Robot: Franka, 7 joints.
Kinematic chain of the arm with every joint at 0, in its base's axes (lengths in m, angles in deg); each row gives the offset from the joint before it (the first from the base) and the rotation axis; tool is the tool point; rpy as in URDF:
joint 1: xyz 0 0 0.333 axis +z
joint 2: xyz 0 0 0 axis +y
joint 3: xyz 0 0 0.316 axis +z
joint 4: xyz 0.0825 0 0 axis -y
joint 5: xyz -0.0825 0 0.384 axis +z
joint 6: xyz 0 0 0 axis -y
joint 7: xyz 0.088 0 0 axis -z
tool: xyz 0 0 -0.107 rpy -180 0 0
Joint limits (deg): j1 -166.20..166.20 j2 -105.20..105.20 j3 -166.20..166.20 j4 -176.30..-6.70 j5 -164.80..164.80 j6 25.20..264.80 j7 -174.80..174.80
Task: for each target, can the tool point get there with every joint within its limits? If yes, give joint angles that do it. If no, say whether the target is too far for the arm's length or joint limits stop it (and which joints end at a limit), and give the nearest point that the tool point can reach.
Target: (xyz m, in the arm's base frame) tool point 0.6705 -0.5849 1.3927
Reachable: no: too far | nearest point 0.4157 -0.3626 0.9900 | short by 0.526 m
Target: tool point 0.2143 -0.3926 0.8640
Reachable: yes | joints 25.76 49.17 -138.19 -93.23 85.35 107.72 -24.45
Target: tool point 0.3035 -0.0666 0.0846
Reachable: yes | joints -86.36 -81.91 133.58 -158.68 -132.87 119.50 93.49
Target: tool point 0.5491 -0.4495 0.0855
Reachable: yes | joints 115.96 -78.89 -129.40 -76.22 -132.76 71.26 -133.97
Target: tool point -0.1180 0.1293 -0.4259
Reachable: no: joint limits stop it (at a limit: joint 2) | nearest point -0.1270 0.1392 -0.3522 | short by 0.075 m
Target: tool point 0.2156 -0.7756 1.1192
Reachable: no: too far | nearest point 0.1644 -0.5913 0.9324 | short by 0.267 m
